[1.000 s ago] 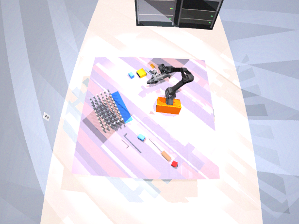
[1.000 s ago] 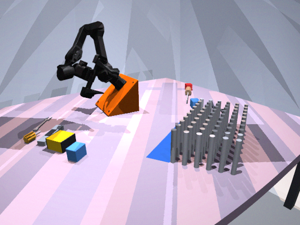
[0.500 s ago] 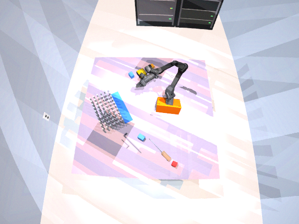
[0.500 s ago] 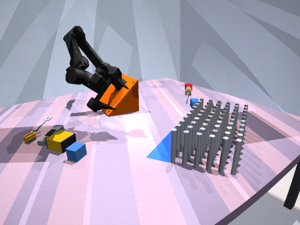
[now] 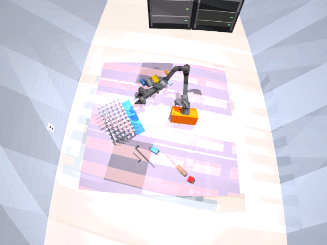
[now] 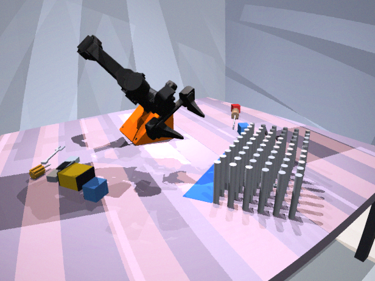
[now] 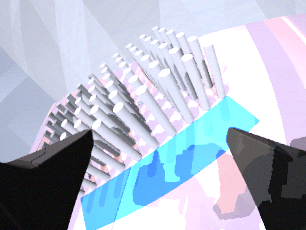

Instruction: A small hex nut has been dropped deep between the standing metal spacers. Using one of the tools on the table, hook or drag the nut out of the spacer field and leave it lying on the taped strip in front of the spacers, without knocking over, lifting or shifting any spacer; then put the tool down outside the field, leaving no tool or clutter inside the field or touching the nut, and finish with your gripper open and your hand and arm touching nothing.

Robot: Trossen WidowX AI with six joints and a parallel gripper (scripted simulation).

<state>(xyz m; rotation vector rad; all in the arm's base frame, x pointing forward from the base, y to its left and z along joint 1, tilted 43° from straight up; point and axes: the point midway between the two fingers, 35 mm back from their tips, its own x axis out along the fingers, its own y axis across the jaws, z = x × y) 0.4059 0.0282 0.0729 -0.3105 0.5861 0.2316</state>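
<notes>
My gripper tip is 400 mm past the hook tool, 400 mm to the right of it and 130 mm above it. Round my gripper tip: red cube 570 mm behind, 520 mm to the left, 130 mm below; then blue taped strip 20 mm ahead, 80 mm to the left, 150 mm below; then yellow block 90 mm behind, 330 mm to the right, 120 mm below.
</notes>
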